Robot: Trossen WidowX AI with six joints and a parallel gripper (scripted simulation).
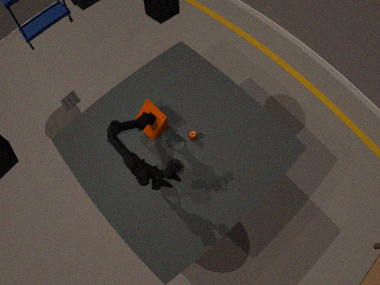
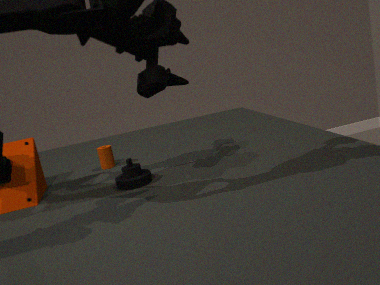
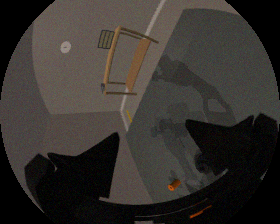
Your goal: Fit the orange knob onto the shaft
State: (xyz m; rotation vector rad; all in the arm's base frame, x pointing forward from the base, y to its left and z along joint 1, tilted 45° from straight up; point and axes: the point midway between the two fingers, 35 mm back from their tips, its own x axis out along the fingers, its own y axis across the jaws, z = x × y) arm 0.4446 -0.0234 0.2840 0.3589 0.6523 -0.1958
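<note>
My gripper tip is 320 mm to the right of the knob, 220 mm above it and 210 mm past it. Round my gripper tip: dark pedestal 220 mm below, 160 mm behind, 110 mm to the left.
</note>
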